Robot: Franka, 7 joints.
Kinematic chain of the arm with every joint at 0, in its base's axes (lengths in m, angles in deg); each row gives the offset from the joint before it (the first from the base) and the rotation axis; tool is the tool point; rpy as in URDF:
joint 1: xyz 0 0 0.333 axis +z
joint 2: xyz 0 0 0 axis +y
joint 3: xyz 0 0 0.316 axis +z
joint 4: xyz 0.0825 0 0 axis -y
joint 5: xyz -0.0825 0 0.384 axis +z
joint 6: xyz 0 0 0 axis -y
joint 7: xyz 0.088 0 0 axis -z
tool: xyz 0 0 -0.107 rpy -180 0 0
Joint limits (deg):
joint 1: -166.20..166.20
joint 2: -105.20..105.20
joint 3: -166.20..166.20
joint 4: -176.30..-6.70
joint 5: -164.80..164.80
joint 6: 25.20..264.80
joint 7: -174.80..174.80
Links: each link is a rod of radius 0.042 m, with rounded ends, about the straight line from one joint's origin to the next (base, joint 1, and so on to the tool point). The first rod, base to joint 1, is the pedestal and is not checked.
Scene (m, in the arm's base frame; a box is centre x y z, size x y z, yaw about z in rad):
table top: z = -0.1
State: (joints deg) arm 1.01 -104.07 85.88 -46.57 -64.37 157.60 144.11
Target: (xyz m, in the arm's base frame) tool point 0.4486 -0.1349 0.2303
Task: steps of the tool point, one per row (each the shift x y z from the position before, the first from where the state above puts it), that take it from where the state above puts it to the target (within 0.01 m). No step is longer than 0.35 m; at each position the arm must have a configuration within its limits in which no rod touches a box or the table.
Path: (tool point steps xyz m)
1: 0.2194 0.2377 0.0091
2: 0.2932 0.1184 0.0076
3: 0.3049 -0.0188 0.0078
4: 0.2542 -0.1435 0.0092
5: 0.1549 -0.2281 0.0126
6: 0.0321 -0.2554 0.0172
7: -0.0840 -0.2229 0.0229

